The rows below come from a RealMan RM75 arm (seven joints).
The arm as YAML. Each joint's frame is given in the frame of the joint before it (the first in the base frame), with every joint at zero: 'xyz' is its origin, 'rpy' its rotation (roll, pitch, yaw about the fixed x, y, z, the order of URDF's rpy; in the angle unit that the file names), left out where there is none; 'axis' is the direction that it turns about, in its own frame. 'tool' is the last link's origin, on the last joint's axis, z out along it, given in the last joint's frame.
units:
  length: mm
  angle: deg
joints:
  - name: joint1
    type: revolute
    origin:
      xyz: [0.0, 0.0, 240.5]
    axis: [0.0, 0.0, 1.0]
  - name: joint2
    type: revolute
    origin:
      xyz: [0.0, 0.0, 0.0]
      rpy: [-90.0, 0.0, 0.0]
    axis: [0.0, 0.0, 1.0]
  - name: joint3
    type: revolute
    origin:
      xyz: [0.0, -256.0, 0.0]
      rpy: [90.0, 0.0, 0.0]
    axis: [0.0, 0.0, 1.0]
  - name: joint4
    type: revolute
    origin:
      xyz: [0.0, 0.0, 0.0]
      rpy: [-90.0, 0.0, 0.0]
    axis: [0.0, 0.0, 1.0]
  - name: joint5
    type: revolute
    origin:
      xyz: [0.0, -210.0, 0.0]
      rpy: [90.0, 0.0, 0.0]
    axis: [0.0, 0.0, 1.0]
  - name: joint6
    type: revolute
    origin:
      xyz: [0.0, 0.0, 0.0]
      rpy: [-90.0, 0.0, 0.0]
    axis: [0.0, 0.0, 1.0]
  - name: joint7
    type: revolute
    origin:
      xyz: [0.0, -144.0, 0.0]
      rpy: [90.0, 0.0, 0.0]
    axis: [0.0, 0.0, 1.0]
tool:
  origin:
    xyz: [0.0, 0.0, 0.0]
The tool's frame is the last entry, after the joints.
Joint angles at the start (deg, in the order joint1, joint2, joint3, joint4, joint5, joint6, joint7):
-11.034 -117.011 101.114 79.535 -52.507 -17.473 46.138
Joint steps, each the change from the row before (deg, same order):
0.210 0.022 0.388 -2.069 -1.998 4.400 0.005
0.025 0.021 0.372 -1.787 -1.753 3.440 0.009
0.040 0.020 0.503 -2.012 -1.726 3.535 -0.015
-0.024 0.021 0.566 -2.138 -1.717 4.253 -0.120
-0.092 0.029 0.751 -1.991 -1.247 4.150 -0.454
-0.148 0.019 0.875 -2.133 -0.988 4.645 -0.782
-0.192 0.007 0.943 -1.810 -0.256 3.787 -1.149
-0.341 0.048 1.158 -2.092 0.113 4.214 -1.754
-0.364 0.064 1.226 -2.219 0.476 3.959 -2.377
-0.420 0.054 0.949 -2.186 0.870 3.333 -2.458
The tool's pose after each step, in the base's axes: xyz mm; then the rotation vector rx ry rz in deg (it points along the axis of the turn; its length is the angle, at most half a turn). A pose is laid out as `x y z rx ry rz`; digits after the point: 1 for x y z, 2 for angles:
-204.0 370.6 -1.7 -115.59 -31.35 -20.79
-210.9 372.5 -0.4 -112.87 -32.94 -21.95
-219.4 373.6 0.3 -110.09 -34.59 -22.72
-228.4 374.9 2.4 -106.63 -36.01 -23.52
-236.3 375.6 4.1 -103.41 -37.01 -24.13
-244.5 376.0 6.3 -99.85 -37.75 -24.71
-250.5 375.6 7.1 -97.24 -38.07 -25.13
-256.4 375.1 7.8 -94.56 -38.14 -25.69
-262.3 373.9 7.7 -92.22 -38.30 -26.38
-267.7 372.9 7.8 -90.39 -38.24 -26.95

